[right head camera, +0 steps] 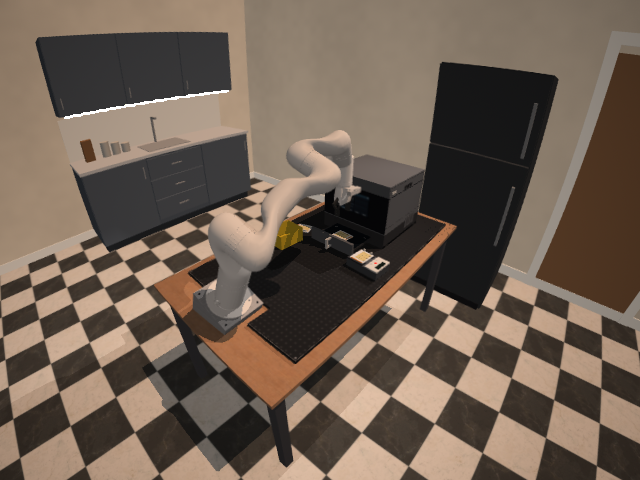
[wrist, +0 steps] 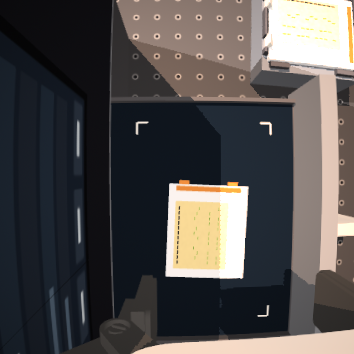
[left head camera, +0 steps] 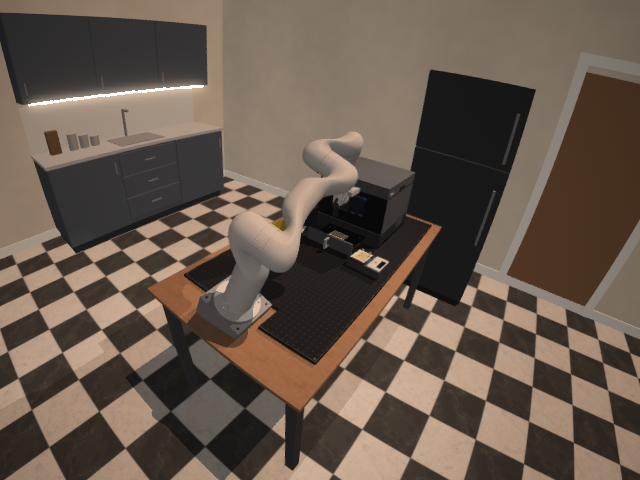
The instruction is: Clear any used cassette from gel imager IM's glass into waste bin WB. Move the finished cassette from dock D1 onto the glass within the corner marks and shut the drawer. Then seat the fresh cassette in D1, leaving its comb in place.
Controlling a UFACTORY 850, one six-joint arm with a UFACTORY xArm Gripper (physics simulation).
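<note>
The gel imager's drawer [left head camera: 343, 244] [right head camera: 343, 244] [wrist: 306, 200] stands open, showing dark glass [wrist: 150, 160] with white corner marks. A white cassette with yellow gel [left head camera: 338, 235] [right head camera: 342, 235] [wrist: 207, 232] lies flat on the glass, its orange edge toward the top of the wrist view. Another cassette [left head camera: 361, 255] [right head camera: 362, 256] [wrist: 310, 30] sits in dock D1 [left head camera: 379, 264] [right head camera: 379, 265] [wrist: 285, 80]. A loose cassette [right head camera: 305, 228] lies beyond the yellow waste bin [left head camera: 279, 225] [right head camera: 289, 235]. My gripper [left head camera: 338, 205] [right head camera: 339, 206] [wrist: 237, 300] is open and empty above the drawer.
The imager's dark body [left head camera: 385, 178] [right head camera: 392, 173] rises right behind the drawer, close to my gripper. The drawer's pale handle [left head camera: 326, 241] [right head camera: 327, 242] [wrist: 346, 226] sticks out from its front. A black perforated mat [left head camera: 315, 315] [right head camera: 305, 315] covers much of the wooden table [left head camera: 258, 356] [right head camera: 248, 351].
</note>
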